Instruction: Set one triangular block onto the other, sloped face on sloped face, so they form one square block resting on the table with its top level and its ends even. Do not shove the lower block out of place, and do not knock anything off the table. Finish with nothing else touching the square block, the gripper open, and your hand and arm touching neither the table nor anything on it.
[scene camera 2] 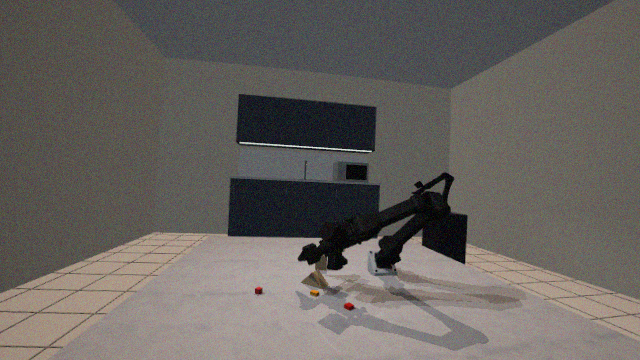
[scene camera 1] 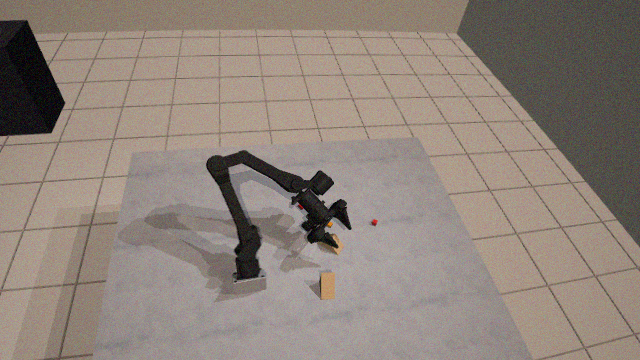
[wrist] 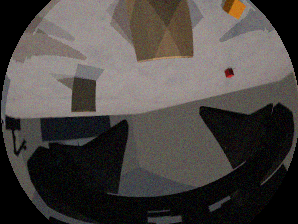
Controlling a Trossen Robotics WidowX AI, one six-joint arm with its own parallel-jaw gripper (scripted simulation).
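Tan triangular block (wrist: 84,91). My gripper (scene camera 1: 344,238): open, holding nothing. Gripper also in scene camera 2 (scene camera 2: 306,256), in the wrist view (wrist: 164,116).
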